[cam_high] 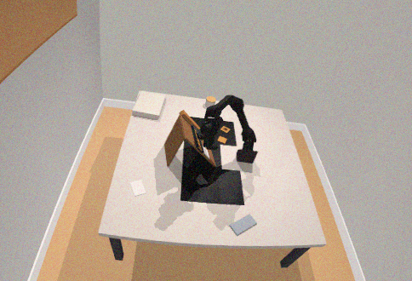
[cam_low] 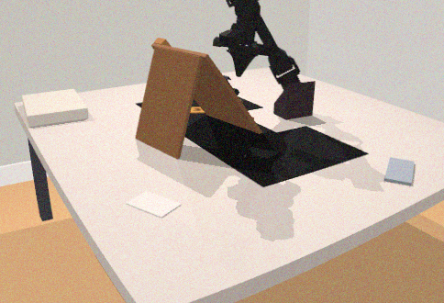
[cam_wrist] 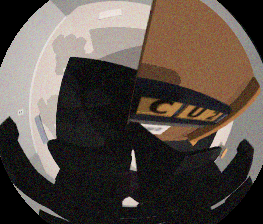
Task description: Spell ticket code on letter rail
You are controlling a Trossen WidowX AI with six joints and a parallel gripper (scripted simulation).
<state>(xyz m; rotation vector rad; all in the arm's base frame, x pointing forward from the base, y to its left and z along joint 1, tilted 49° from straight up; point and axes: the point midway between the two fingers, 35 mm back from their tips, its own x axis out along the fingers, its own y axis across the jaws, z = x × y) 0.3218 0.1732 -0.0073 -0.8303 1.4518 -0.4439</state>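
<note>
The letter tile marked c lies 30 mm to the right of my gripper tip, 30 mm ahead of it and 20 mm below it. From my gripper tip the other things lie so: black mat: 190 mm below, 120 mm to the right, 120 mm behind; then white ticket: 100 mm below, 60 mm to the right, 30 mm behind; then white card: 360 mm ahead, 220 mm to the left, 190 mm below.
</note>
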